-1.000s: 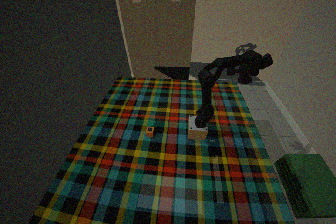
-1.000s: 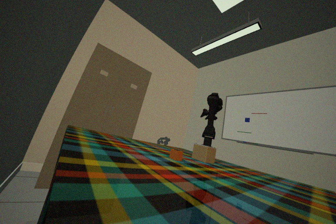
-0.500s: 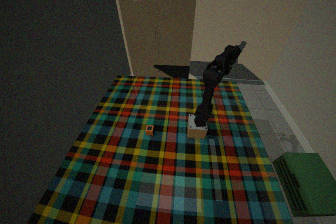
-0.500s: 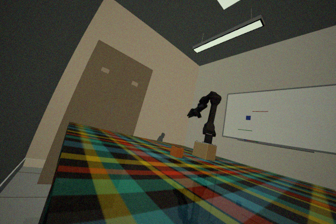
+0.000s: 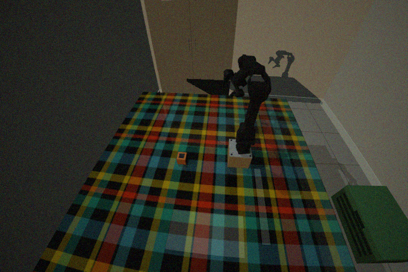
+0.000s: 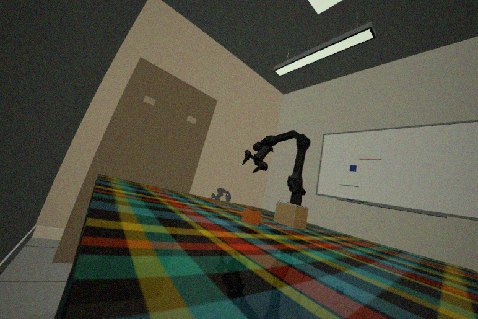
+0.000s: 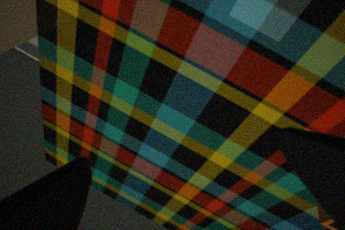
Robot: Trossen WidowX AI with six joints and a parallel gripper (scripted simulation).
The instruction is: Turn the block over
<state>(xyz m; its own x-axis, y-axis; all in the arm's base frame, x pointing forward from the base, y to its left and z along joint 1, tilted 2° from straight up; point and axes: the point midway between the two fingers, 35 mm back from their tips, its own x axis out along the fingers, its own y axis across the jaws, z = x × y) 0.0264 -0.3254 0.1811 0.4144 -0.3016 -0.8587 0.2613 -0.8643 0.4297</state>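
The orange block lies 300 mm ahead of my gripper tip, 310 mm to the left of it and 220 mm below it.
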